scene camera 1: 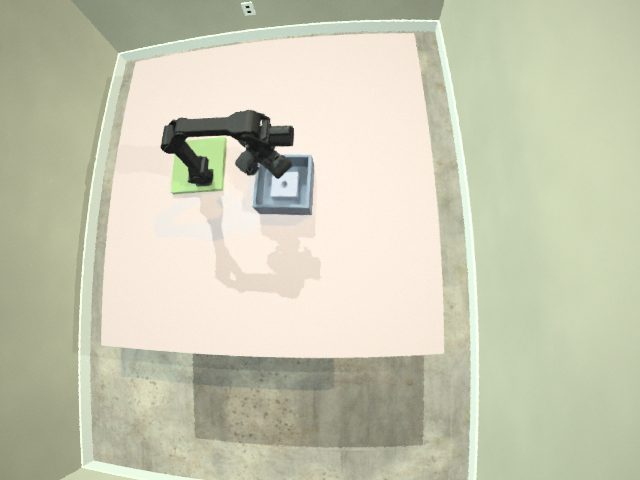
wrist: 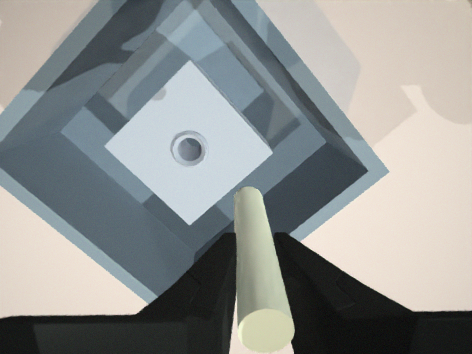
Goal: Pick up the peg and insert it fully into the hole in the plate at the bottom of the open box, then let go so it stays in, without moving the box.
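Places are measured from the arm's base along level axes (x left, y back, z up), in metres.
Where they show: gripper, fingertip midpoint: [scene camera 1: 269, 162] [wrist: 254, 244]; arm's base, origin of the base link: [scene camera 1: 204, 177].
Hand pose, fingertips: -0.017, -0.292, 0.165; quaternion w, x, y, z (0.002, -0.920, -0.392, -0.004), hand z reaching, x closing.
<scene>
Things, the pixels of their top centre, and the offset from my fingertips, as dx, dy, dz. Level surfaces: height alone.
- pale green round peg, middle of its top: [wrist: 267, 329] +0.000, +0.000, +0.040
- blue-grey open box, middle of its top: [wrist: 182, 164] [scene camera 1: 282, 180] -0.029, -0.025, -0.092
- white square plate, middle of its top: [wrist: 189, 150] [scene camera 1: 284, 183] -0.029, -0.025, -0.129
- pale pink table top, its level: dz -0.190
My gripper [wrist: 254, 244] is shut on a pale green round peg [wrist: 257, 260], seen in the wrist view pointing away from the camera between the two black fingers. In the scene view the hand hangs over the back part of the box; its fingers and the peg cannot be made out there. The blue-grey open box [scene camera 1: 284, 210] [wrist: 75, 236] stands on the table. A white square plate [scene camera 1: 292, 191] [wrist: 225, 165] lies at its bottom, with an empty round hole [scene camera 1: 283, 183] [wrist: 189, 148] in its middle. In the wrist view the peg's far end appears below and right of the hole, apart from it.
A green square pad [scene camera 1: 217, 160] lies left of the box under the arm's base. The arm reaches round behind the pad to the box. The box's raised walls surround the plate. The pale pink table top [scene camera 1: 372, 248] extends on all sides, with arm shadows in front.
</scene>
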